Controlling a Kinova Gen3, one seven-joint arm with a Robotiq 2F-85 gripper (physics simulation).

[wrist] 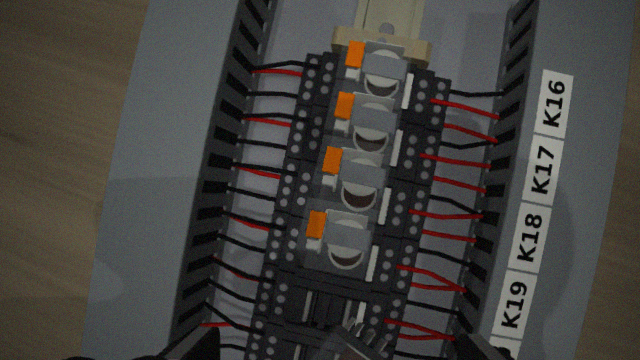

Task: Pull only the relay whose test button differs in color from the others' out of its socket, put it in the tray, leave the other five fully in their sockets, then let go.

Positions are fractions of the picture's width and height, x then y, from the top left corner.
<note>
In view: a relay (0.52,0.66), a relay (0.55,0.48), a relay (0.57,0.32), a relay (0.58,0.16) and a beige end stop (0.66,0.14).
</note>
